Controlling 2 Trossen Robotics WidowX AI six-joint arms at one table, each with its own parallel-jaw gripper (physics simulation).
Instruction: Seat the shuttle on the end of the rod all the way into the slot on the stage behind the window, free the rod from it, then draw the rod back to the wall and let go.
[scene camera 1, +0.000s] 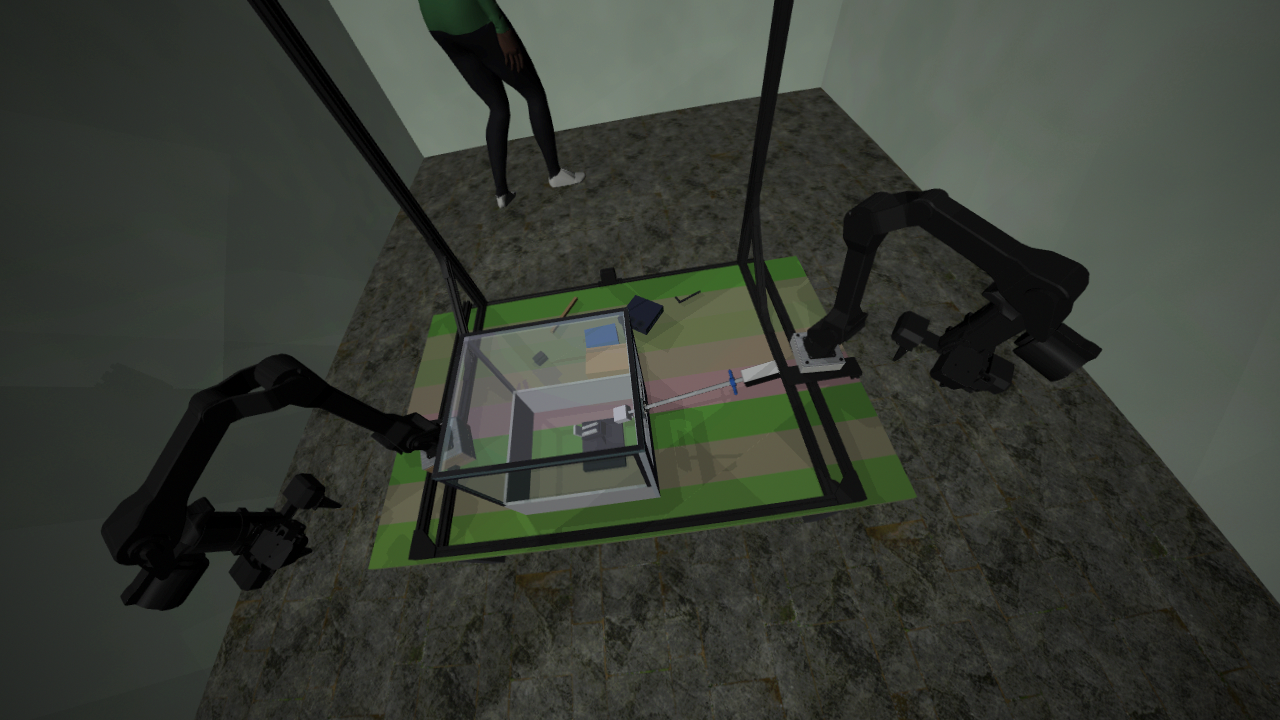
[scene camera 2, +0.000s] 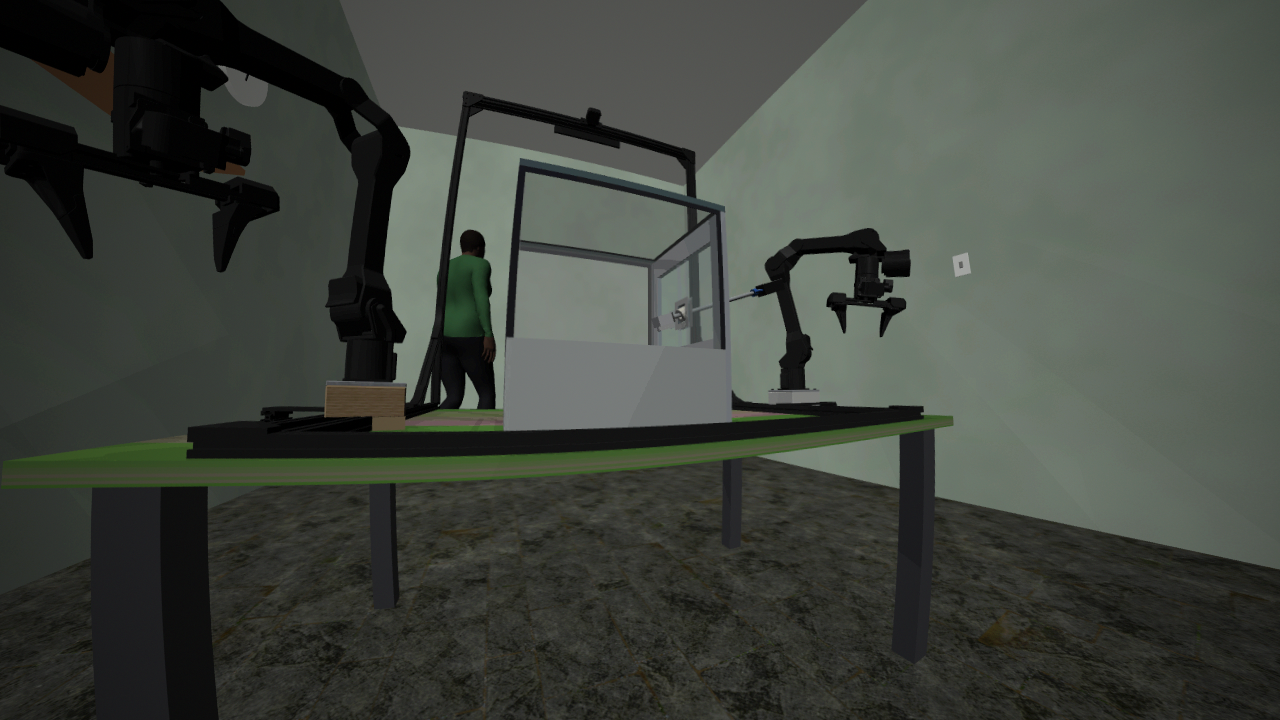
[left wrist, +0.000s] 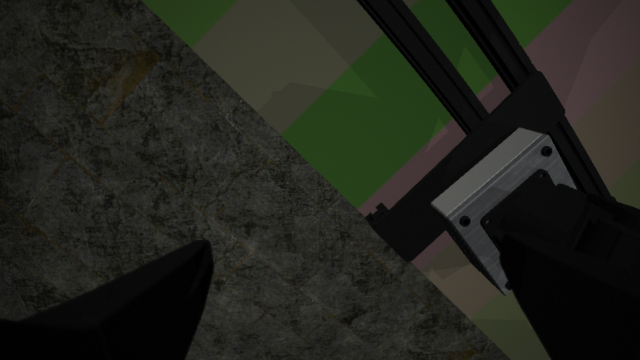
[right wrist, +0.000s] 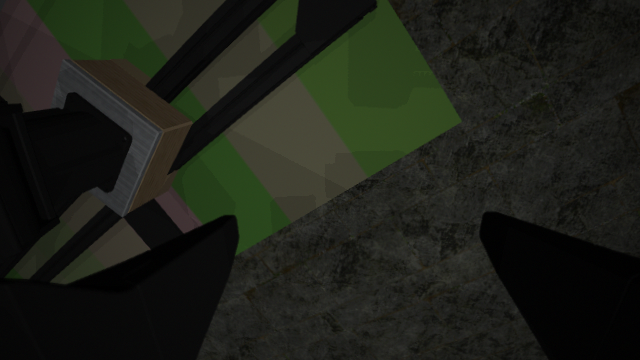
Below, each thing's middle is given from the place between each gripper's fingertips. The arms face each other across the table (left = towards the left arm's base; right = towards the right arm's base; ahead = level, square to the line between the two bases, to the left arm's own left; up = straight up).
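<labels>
Glass box (scene camera 2: 618, 315): my right hand is 51 cm to the right of it and 9 cm past it. Thin rod (scene camera 1: 768, 371), measured from my right hand: 7 cm above, 75 cm to the left, 6 cm behind.
Measured from my left hand, the thin rod is 40 mm above, 430 mm to the right and 60 mm behind. Glass box, also from my left hand: 20 mm below, 670 mm to the right, 90 mm behind.
</labels>
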